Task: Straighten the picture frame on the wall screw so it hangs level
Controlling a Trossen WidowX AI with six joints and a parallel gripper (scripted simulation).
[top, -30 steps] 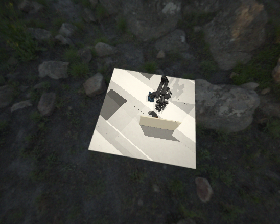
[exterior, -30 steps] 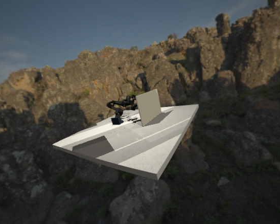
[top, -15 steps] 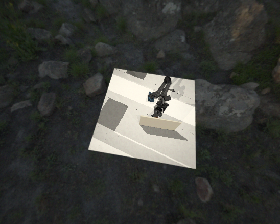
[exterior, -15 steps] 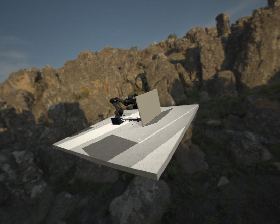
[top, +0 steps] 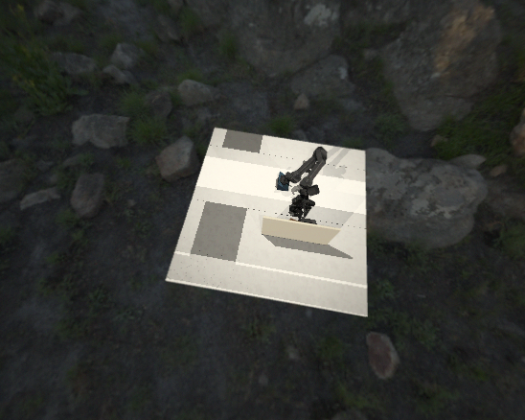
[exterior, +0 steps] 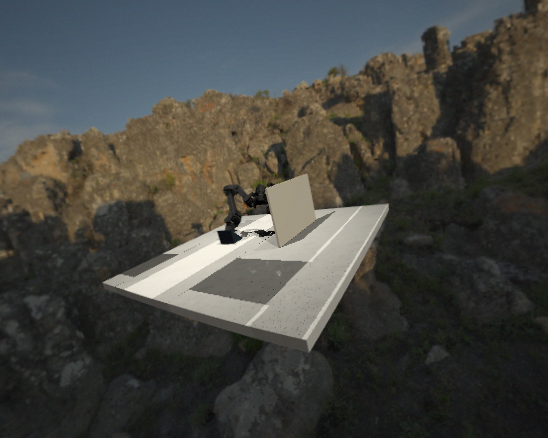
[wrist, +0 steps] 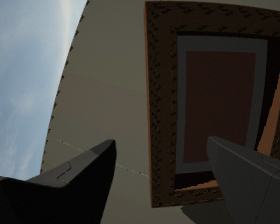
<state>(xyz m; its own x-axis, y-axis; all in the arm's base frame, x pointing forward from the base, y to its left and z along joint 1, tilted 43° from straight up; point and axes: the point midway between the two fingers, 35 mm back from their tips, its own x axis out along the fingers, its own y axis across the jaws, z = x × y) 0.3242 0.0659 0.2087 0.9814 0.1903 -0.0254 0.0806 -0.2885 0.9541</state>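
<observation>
Now: the brown wooden picture frame 5 cm ahead of my gripper tip, 2 cm to the right of it and 5 cm below it. Also, from my gripper tip: wall panel (6 cm ahead, 6 cm below).
</observation>
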